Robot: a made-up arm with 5 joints.
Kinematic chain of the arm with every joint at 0, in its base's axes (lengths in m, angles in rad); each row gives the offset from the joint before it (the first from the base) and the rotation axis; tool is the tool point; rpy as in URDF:
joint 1: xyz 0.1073 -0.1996 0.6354 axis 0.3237 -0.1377 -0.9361
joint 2: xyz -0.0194 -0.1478 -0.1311 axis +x
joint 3: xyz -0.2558 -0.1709 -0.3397 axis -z
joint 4: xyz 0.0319 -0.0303 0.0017 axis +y
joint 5: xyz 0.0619 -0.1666 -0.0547 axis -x
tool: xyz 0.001 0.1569 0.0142 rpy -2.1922 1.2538 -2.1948
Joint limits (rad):
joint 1: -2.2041..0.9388
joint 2: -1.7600..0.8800
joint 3: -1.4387..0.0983
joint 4: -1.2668..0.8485
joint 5: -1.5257..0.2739
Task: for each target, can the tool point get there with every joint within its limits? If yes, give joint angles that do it. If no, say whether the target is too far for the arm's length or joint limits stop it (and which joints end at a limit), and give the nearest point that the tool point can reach.
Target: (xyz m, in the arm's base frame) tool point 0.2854 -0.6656 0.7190
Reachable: yes | joints -0.8099 -1.4902 -1.1538 -0.6100 -0.2161
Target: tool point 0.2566 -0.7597 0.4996
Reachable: yes | joints -0.6515 -0.8265 -0.5844 -0.0395 -0.1675
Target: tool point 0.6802 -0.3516 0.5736
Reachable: yes | joints -1.9476 -0.3242 -0.0421 -0.5506 -0.7398
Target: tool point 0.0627 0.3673 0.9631
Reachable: no: joint limits stop it (at a limit: joint 1, joint 2, joint 4, joint 5) | nearest point 0.3723 0.0843 0.9269 | short by 0.421 m
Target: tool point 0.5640 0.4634 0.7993
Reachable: no: joint limits stop it (at a limit: joint 1, joint 4, joint 5) | nearest point 0.5341 0.1012 0.8091 | short by 0.364 m
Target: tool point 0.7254 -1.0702 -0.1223
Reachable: no: too far | nearest point 0.4524 -0.7300 0.2873 | short by 0.598 m
